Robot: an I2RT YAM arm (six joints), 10 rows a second.
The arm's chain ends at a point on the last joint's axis. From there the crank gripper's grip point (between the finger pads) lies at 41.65 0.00 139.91 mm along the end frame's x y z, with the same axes.
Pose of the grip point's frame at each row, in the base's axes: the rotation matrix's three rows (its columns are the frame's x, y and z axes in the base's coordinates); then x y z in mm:
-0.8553 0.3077 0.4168; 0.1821 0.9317 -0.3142; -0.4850 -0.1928 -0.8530; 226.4 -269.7 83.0
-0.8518 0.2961 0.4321; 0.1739 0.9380 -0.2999; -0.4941 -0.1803 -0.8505; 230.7 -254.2 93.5
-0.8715 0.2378 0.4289; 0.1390 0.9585 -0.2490; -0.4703 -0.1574 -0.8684; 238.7 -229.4 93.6
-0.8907 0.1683 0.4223; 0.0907 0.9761 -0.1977; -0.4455 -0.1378 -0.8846; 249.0 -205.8 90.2
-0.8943 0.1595 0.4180; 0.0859 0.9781 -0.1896; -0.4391 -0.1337 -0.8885; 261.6 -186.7 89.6
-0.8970 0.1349 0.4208; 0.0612 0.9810 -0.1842; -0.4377 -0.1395 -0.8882; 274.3 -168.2 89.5
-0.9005 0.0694 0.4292; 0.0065 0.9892 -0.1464; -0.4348 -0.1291 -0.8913; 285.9 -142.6 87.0
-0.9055 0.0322 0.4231; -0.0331 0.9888 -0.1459; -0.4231 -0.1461 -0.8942; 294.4 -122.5 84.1
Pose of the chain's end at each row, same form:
-0.8553 0.3077 0.4168; 0.1821 0.9317 -0.3142; -0.4850 -0.1928 -0.8530; 203.7 -233.3 222.5
-0.8518 0.2961 0.4321; 0.1739 0.9380 -0.2999; -0.4941 -0.1803 -0.8505; 205.7 -219.5 233.1
-0.8715 0.2378 0.4289; 0.1390 0.9585 -0.2490; -0.4703 -0.1574 -0.8684; 215.0 -200.4 234.7
-0.8907 0.1683 0.4223; 0.0907 0.9761 -0.1977; -0.4455 -0.1378 -0.8846; 227.0 -181.9 232.5
-0.8943 0.1595 0.4180; 0.0859 0.9781 -0.1896; -0.4391 -0.1337 -0.8885; 240.4 -163.8 232.2
-0.8970 0.1349 0.4208; 0.0612 0.9810 -0.1842; -0.4377 -0.1395 -0.8882; 252.8 -145.0 232.0
-0.9005 0.0694 0.4292; 0.0065 0.9892 -0.1464; -0.4348 -0.1291 -0.8913; 263.4 -122.4 229.8
-0.9055 0.0322 0.4231; -0.0331 0.9888 -0.1459; -0.4231 -0.1461 -0.8942; 272.9 -100.7 226.8

